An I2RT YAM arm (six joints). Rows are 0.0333 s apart.
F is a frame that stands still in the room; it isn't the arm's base.
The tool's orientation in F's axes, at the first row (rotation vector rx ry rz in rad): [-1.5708, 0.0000, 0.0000]
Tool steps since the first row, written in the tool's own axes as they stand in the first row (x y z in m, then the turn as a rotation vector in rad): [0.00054, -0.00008, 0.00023, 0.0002, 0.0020, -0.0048]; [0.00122, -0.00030, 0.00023, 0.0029, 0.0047, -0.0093]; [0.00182, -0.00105, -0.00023, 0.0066, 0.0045, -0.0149]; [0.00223, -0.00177, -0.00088, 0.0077, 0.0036, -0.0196]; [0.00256, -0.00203, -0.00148, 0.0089, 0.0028, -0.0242]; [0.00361, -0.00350, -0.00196, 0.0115, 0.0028, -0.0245]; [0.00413, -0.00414, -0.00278, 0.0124, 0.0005, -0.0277]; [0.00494, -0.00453, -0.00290, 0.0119, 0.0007, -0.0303]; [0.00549, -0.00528, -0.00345, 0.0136, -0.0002, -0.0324]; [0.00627, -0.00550, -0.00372, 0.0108, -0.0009, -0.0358]
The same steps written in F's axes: [0.00054, 0.00023, 0.00008, 0.0002, -0.0048, -0.0020]; [0.00122, 0.00023, 0.00030, 0.0029, -0.0093, -0.0047]; [0.00182, -0.00023, 0.00105, 0.0066, -0.0149, -0.0045]; [0.00223, -0.00088, 0.00177, 0.0077, -0.0196, -0.0036]; [0.00256, -0.00148, 0.00203, 0.0089, -0.0242, -0.0028]; [0.00361, -0.00196, 0.00350, 0.0115, -0.0245, -0.0028]; [0.00413, -0.00278, 0.00414, 0.0124, -0.0277, -0.0005]; [0.00494, -0.00290, 0.00453, 0.0119, -0.0303, -0.0007]; [0.00549, -0.00345, 0.00528, 0.0136, -0.0324, 0.0002]; [0.00627, -0.00372, 0.00550, 0.0108, -0.0358, 0.0009]
